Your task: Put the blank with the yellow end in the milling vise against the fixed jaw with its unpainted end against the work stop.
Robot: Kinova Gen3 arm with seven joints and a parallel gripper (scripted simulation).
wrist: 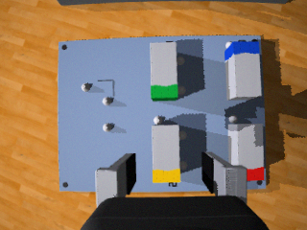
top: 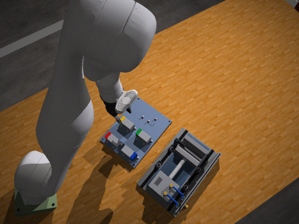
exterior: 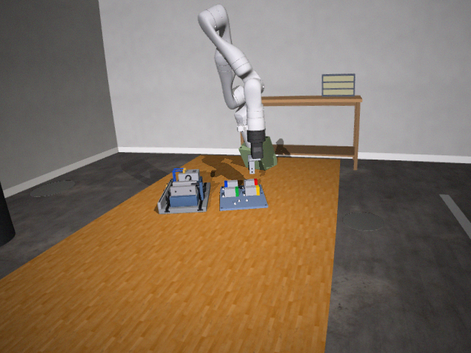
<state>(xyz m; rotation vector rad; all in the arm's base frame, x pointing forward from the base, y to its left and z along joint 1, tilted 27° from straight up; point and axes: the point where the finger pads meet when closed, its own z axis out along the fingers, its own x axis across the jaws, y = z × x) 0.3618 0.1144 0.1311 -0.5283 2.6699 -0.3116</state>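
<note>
The yellow-ended blank is 100 mm below my hand. From my hand the other things lie so: blue plate: 120 mm below, 40 mm to the right, 20 mm ahead; red-ended blank: 100 mm below, 80 mm behind, 30 mm to the right; green-ended blank: 100 mm below, 80 mm to the right, 30 mm ahead.
</note>
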